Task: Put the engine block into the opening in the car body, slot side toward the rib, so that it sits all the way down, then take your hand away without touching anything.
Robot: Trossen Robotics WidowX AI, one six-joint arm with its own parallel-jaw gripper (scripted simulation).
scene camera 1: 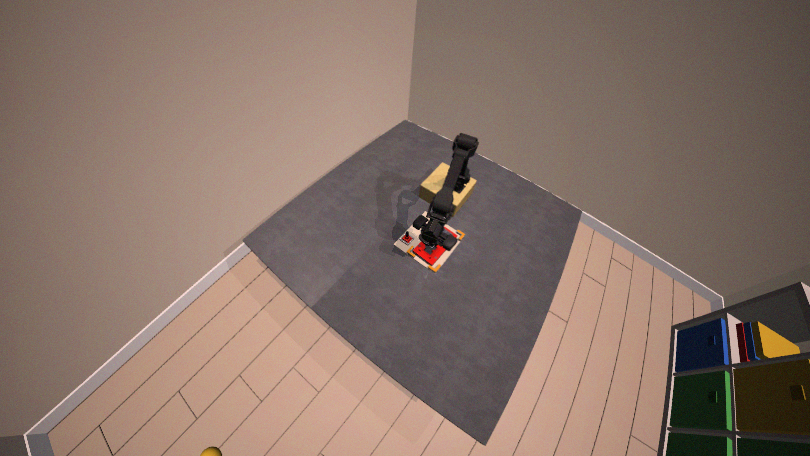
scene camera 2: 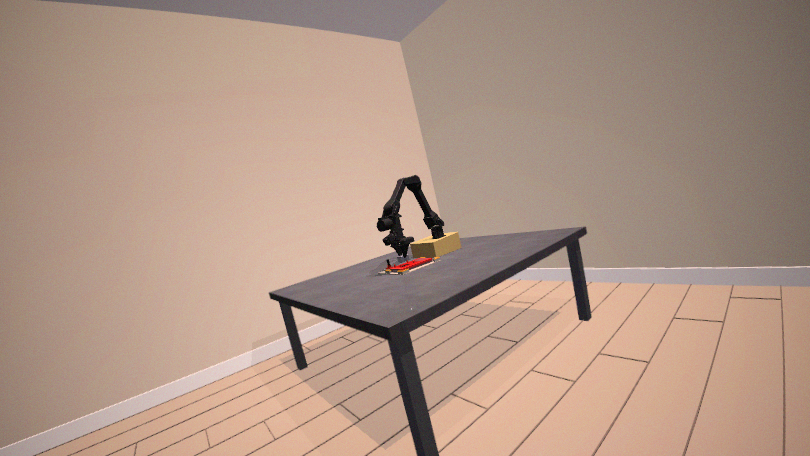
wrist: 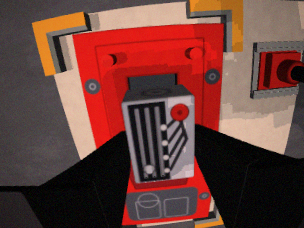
The gripper carries a grey engine block. Further things: a red car body.
